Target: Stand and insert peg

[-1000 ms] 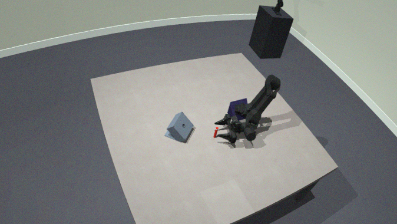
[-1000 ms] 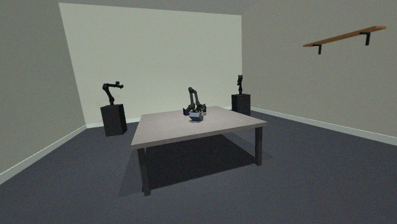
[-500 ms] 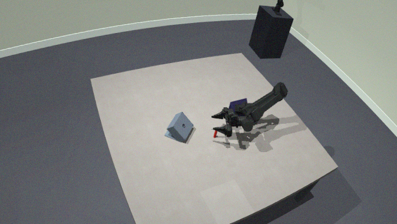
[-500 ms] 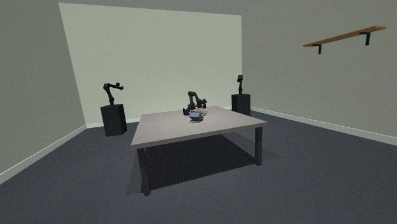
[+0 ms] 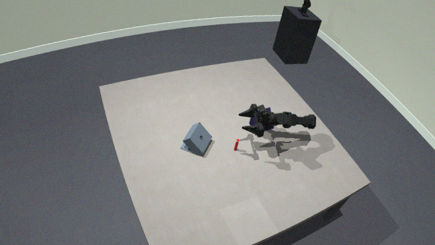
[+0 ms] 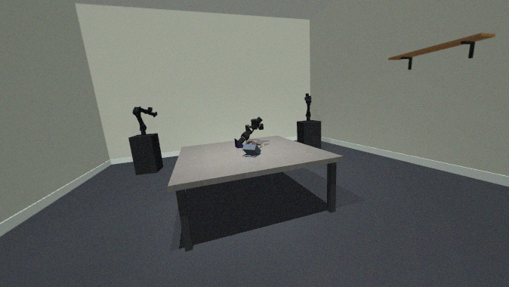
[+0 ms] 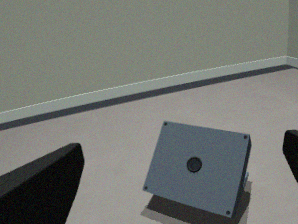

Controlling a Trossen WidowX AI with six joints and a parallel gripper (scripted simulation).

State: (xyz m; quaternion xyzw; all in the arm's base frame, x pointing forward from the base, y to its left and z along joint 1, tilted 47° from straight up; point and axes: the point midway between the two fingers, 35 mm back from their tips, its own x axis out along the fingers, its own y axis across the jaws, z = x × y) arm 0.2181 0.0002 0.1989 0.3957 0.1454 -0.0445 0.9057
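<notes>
My gripper tip is now 16 cm above the red peg, 1 cm to the right of it and 1 cm past it. Round my gripper tip: blue-grey sloped panel: 18 cm ahead, 17 cm below, 7 cm to the right.
</notes>
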